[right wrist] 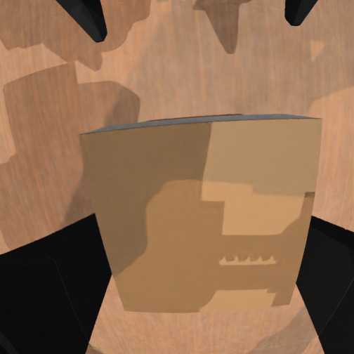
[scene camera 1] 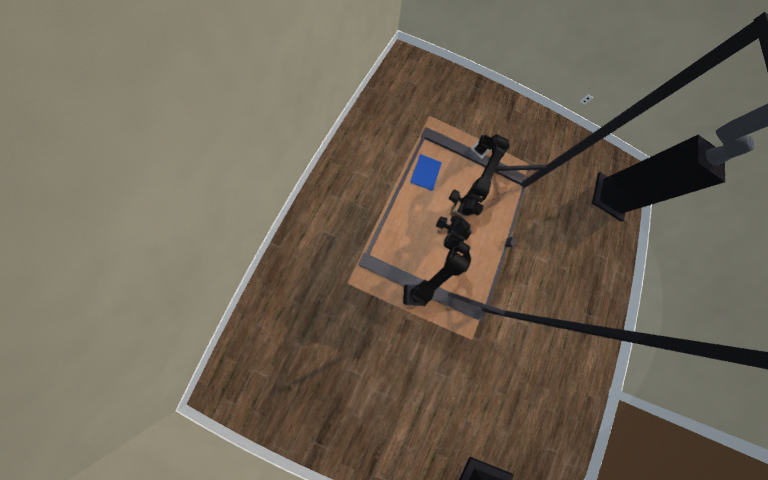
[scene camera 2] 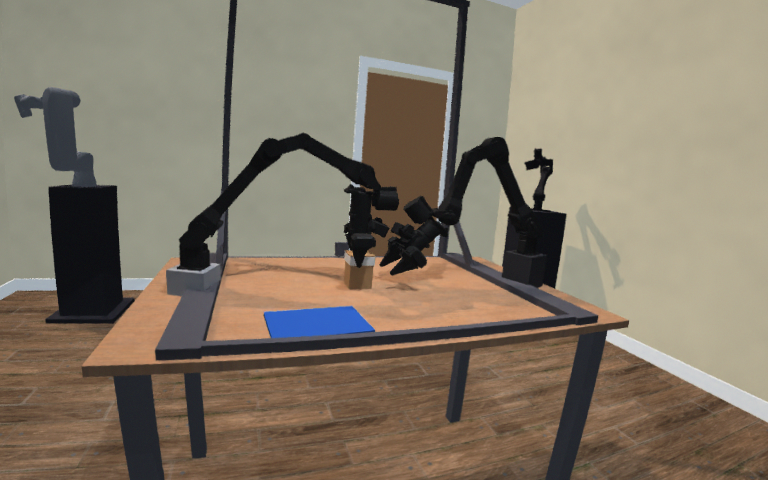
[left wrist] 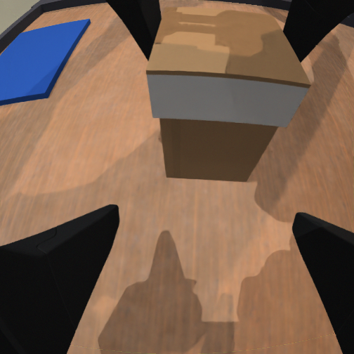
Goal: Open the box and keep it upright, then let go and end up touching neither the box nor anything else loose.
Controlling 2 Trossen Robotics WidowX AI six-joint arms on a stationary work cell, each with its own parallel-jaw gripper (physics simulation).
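Frame: origin at the left arm's base, x right, y ahead, z up, level; centimetres.
Seen in the pictures: left gripper, fingertip midpoint: (scene camera 2: pixel 385 270); right gripper, fingertip midpoint: (scene camera 2: pixel 356 263); left arm's base at its link origin: (scene camera 1: pixel 416 295) (scene camera 2: pixel 526 253); right arm's base at its link origin: (scene camera 1: pixel 480 149) (scene camera 2: pixel 194 266).
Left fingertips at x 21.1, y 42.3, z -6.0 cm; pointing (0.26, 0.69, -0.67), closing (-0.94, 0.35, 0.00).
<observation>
Pixels of each thing's middle, then the offset from my left fingertips to it. Level surfaces: height alone.
- tan box at the middle of its body: (scene camera 2: pixel 358 269) dz +0.1, dx +3.2, dy +7.3 cm
- table at its surface level: dz -4.8 cm
- flat blue panel at the middle of its body: (scene camera 2: pixel 317 322) (scene camera 1: pixel 426 172) dz -4.4, dx -15.7, dy +31.7 cm
A tan box (scene camera 2: pixel 358 277) (left wrist: pixel 215 150) (right wrist: pixel 260 215) with a pale grey band (left wrist: pixel 227 99) along its upper front stands upright on the table (scene camera 2: pixel 249 297). Its flat top looks closed in both wrist views. My right gripper (scene camera 2: pixel 359 263) (right wrist: pixel 200 213) points down and is shut on the box, one finger on each of two opposite sides. My left gripper (scene camera 2: pixel 387 269) (left wrist: pixel 208 218) (right wrist: pixel 196 23) is open and empty, tilted down, low over the table and a little apart from the box's banded side. In scene camera 1 the arms mostly hide the box.
A flat blue panel (scene camera 1: pixel 425 172) (scene camera 2: pixel 318 322) (left wrist: pixel 45 60) lies on the table near its edge. A dark frame (scene camera 2: pixel 396 337) runs along the table's edges. The two wrists are close together above the box. A dark pedestal (scene camera 2: pixel 84 249) stands beyond the table.
</observation>
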